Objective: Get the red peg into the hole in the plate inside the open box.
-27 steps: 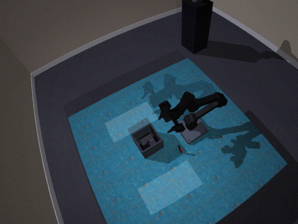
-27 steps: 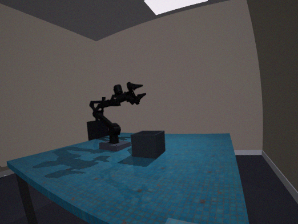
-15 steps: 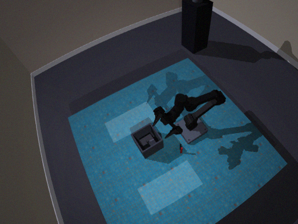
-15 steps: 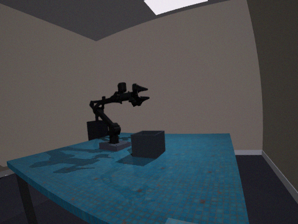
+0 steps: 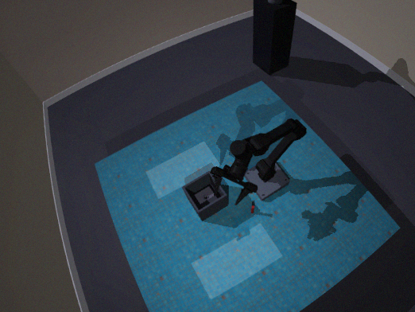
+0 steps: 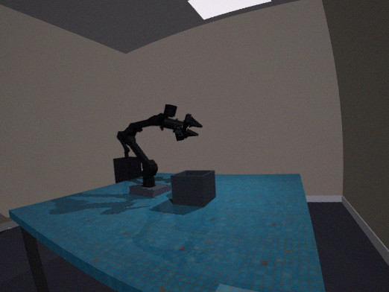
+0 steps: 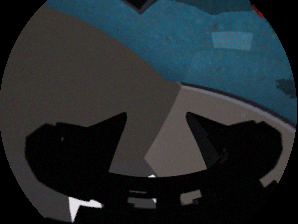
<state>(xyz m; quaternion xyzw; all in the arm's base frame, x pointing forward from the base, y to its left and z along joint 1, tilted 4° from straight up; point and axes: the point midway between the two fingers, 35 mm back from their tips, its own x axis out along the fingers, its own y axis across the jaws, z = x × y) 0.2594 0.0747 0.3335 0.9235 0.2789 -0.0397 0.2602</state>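
The red peg is 300 mm below my gripper tip, 140 mm behind it and 10 mm to the left of it. Round my gripper tip: grey plate 300 mm below, 170 mm to the right, 20 mm ahead.
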